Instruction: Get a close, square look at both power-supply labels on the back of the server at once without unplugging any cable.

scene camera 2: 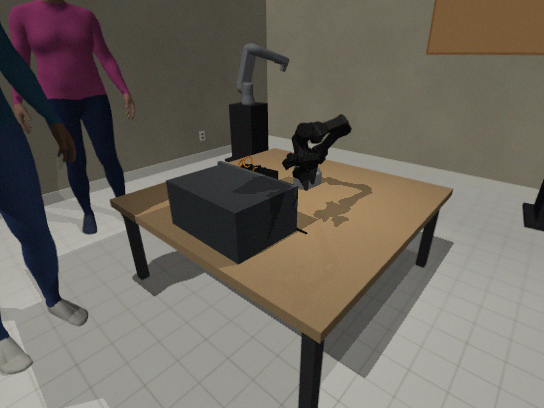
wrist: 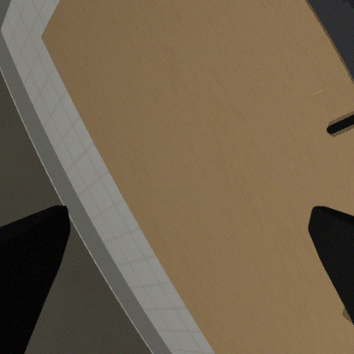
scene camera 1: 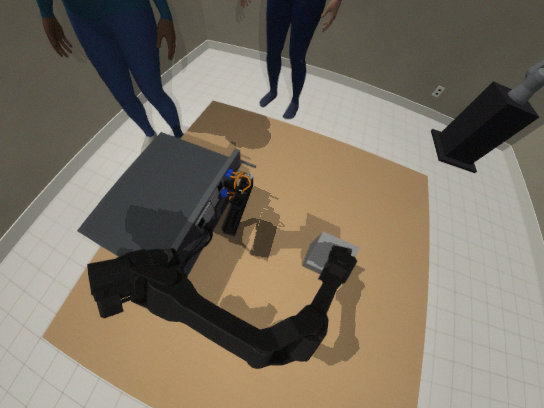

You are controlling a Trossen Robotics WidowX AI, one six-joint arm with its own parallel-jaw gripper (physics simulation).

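Places are measured from the arm's base along level axes (x right, y ahead, z up), in millimetres.
Pixels of known places: gripper, between the fingertips: [scene camera 2: 309,187] [wrist: 192,219]; arm's base, origin of its link: [scene camera 1: 340,255].
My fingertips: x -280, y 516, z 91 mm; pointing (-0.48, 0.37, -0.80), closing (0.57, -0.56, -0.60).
Observation:
Ahead of a thing's pixels: the offset from my fingertips to its top centre. "spot": to the spot under its first point. Level surfaces: height alone.
The dark grey server {spot: dx +356, dy +147, dz -13 mm} [scene camera 1: 155,175] [scene camera 2: 230,185] lies on the table {dz -214 mm} [scene camera 1: 380,200] [scene camera 2: 390,220]; part of it shows at the wrist view's upper right [wrist: 342,30]. In scene camera 1 its back faces right, with blue plugs {dx +433, dy -77, dz -20 mm} [scene camera 1: 229,174], orange cables {spot: dx +436, dy -137, dz -47 mm} [scene camera 1: 243,181] and black cables [scene camera 1: 205,242] near the arm. A small pale patch {spot: dx +279, dy -62, dz -41 mm} [scene camera 1: 205,215] shows on the back; no label text is readable. Neither power-supply label shows in the wrist view. My gripper [wrist: 192,219] is open, its fingers wide apart with nothing between them. In scene camera 1 the hand is at the lower left, past the server's near corner.
A black ridged piece {spot: dx +318, dy -138, dz -80 mm} [scene camera 1: 233,215] stands off the server's back. A thin rod {spot: dx +520, dy -129, dz -53 mm} [scene camera 1: 248,163] sticks out there. A black cable end {spot: dx +37, dy -16, dz -209 mm} [scene camera 2: 301,231] [wrist: 340,124] lies on the table. The arm's grey base block [scene camera 1: 315,255] is at the right. Two people stand beyond the table.

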